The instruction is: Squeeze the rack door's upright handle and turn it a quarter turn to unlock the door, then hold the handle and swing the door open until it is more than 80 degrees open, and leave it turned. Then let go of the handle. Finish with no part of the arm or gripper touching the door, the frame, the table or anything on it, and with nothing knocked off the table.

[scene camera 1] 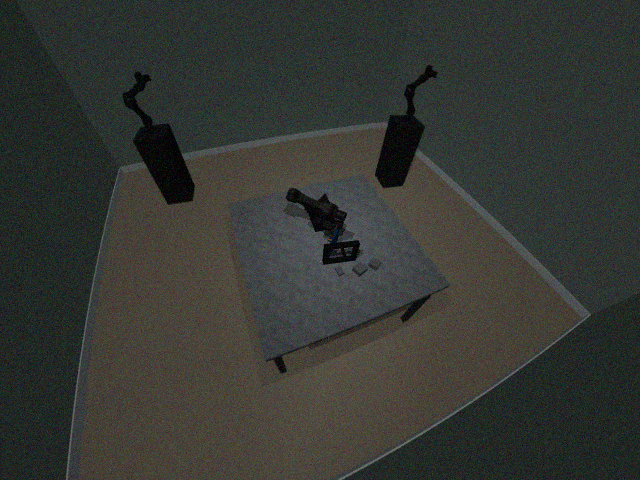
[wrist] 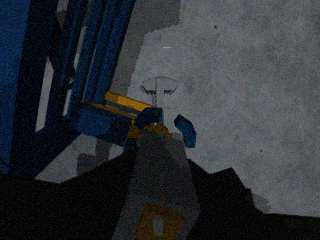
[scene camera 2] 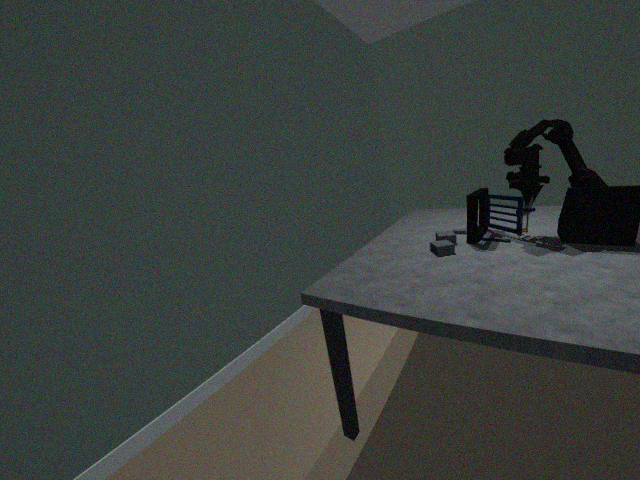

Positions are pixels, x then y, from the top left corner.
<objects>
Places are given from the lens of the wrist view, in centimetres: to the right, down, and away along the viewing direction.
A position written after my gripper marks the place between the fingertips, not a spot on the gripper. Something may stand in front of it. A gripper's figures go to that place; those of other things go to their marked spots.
my gripper point(wrist: 158, 161): 0, 2, 11
blue slatted door point(wrist: 34, 151): -6, 2, 9
</objects>
